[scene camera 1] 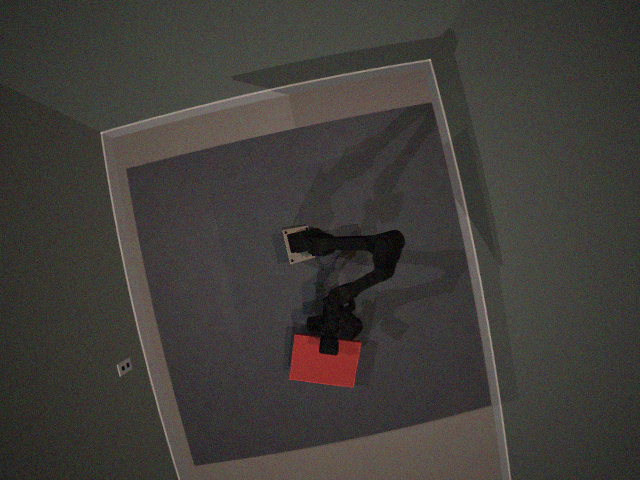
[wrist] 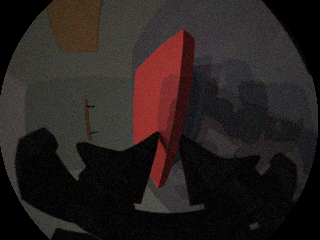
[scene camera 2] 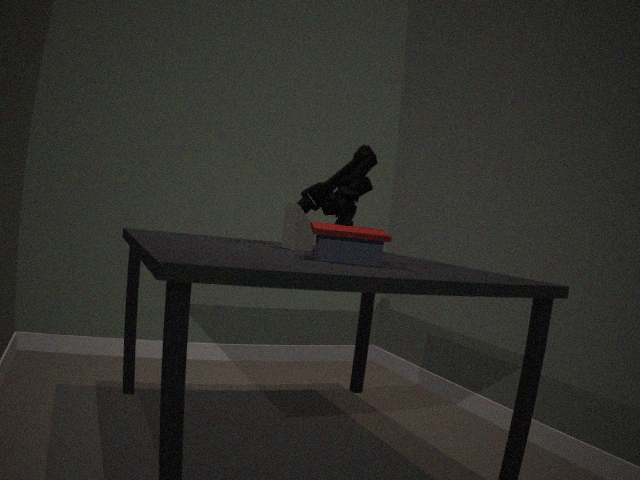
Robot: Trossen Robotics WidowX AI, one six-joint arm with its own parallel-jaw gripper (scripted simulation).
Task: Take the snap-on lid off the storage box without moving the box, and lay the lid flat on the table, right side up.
Path:
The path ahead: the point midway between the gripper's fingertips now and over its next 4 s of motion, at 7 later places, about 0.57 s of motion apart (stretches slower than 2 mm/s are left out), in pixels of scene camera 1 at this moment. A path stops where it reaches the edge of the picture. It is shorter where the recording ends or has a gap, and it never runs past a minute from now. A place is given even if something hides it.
My gripper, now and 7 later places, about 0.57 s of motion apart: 327,340; 327,341; 327,341; 327,342; 327,342; 327,343; 326,346; 326,351

